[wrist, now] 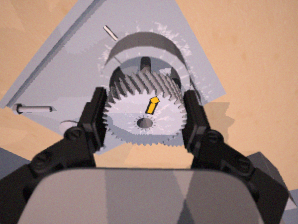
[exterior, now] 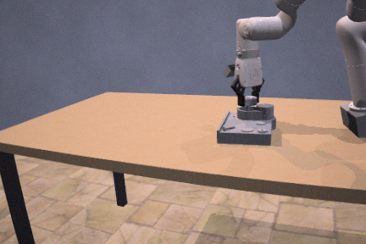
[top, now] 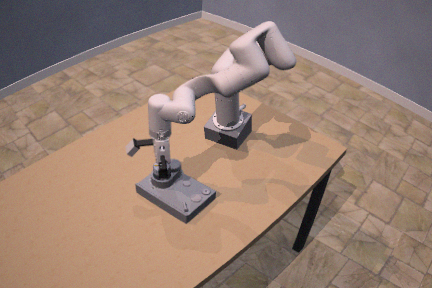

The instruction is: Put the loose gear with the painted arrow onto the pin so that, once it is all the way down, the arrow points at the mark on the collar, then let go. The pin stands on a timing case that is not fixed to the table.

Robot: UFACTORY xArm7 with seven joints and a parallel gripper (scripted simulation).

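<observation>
Right now my hand is right at the grey gear. From my hand the other things lie so: flat disc: 15 cm to the left, 6 cm below, 3 cm behind; grey pin: 16 cm to the left, 6 cm below, 3 cm ahead.
</observation>
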